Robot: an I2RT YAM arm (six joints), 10 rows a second.
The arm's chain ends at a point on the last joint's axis. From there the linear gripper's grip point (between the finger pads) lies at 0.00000 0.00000 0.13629 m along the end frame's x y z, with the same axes.
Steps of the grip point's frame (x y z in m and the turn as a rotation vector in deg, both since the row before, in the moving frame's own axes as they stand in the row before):
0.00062 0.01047 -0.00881 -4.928 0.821 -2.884
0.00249 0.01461 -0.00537 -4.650 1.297 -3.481
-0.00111 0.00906 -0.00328 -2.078 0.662 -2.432
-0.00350 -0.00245 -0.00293 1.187 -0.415 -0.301
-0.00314 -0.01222 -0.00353 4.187 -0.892 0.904
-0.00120 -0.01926 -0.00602 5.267 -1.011 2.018
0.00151 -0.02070 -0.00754 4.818 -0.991 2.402
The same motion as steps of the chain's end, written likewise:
-0.00162 -0.00118 -0.00829 -4.928 0.821 -2.884
-0.00093 0.00366 -0.00489 -4.650 1.297 -3.481
-0.00279 0.00415 -0.00318 -2.078 0.662 -2.432
-0.00251 0.00037 -0.00290 1.187 -0.415 -0.301
-0.00110 -0.00225 -0.00315 4.187 -0.892 0.904
0.00098 -0.00671 -0.00542 5.267 -1.011 2.018
0.00362 -0.00921 -0.00704 4.818 -0.991 2.402

